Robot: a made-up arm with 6 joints.
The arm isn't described. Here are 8 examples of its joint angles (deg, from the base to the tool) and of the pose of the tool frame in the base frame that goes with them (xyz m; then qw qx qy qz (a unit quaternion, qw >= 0)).
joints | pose
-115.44 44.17 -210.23 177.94 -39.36 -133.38 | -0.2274 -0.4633 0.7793 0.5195 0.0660 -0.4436 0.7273
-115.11 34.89 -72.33 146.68 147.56 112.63 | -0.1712 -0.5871 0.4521 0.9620 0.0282 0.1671 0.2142
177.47 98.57 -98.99 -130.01 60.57 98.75 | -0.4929 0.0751 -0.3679 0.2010 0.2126 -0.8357 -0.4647
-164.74 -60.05 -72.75 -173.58 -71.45 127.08 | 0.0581 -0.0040 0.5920 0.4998 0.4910 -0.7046 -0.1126
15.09 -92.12 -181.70 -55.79 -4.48 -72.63 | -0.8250 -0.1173 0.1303 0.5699 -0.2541 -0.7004 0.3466
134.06 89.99 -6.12 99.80 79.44 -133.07 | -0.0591 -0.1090 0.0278 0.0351 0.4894 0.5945 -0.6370
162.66 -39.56 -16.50 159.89 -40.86 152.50 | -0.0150 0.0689 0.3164 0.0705 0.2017 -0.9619 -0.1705
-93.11 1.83 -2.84 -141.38 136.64 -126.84 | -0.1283 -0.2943 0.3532 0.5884 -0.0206 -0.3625 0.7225
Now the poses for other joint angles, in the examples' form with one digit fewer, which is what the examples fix.
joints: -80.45 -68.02 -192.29 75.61 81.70 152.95
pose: -0.009 0.786 0.491 0.544 -0.537 0.281 -0.580
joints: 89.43 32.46 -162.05 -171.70 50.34 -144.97
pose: 0.011 0.579 0.922 0.904 -0.026 0.049 -0.424
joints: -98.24 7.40 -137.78 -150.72 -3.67 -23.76
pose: -0.011 -0.488 0.878 0.623 0.341 0.286 -0.644
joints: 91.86 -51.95 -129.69 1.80 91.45 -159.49
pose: 0.002 -0.200 0.956 0.385 -0.421 0.567 0.594
